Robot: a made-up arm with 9 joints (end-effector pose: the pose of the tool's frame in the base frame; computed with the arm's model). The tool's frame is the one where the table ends. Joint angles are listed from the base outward.
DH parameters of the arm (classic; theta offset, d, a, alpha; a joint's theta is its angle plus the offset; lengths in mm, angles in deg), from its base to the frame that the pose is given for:
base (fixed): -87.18 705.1 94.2 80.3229
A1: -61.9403 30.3 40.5 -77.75
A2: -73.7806 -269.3 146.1 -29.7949
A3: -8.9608 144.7 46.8 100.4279
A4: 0 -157.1 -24 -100.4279
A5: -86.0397 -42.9 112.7 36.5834
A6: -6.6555 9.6 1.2 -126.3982
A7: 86.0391 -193.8 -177 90
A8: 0 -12 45 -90
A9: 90 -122 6 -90
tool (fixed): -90 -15 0 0
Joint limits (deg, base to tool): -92.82..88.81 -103.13..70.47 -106..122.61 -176.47..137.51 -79.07..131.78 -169.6..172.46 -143.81..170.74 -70.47..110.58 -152.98..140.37
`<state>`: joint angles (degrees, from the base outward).
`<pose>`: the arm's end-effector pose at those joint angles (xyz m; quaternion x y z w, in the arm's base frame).
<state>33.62 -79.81 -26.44 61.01 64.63 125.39 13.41 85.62 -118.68</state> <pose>-0.2735 -0.0643 0.7282 -0.2868 0.6146 -0.0259 0.7344</pose>
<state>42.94 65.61 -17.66 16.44 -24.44 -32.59 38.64 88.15 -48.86</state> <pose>0.1943 -0.1703 0.4334 0.6308 0.1604 0.6296 0.4243</pose>
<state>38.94 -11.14 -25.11 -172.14 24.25 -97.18 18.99 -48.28 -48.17</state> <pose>-0.5201 0.0289 0.4320 -0.7536 0.2828 -0.2607 0.5330</pose>
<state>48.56 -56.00 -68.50 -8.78 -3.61 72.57 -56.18 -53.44 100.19</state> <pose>-0.3002 -0.3698 0.3991 0.0677 -0.2322 0.4694 0.8492</pose>
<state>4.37 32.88 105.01 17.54 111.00 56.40 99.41 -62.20 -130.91</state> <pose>0.4786 -0.2126 0.3965 -0.1637 -0.7899 0.5823 0.1013</pose>
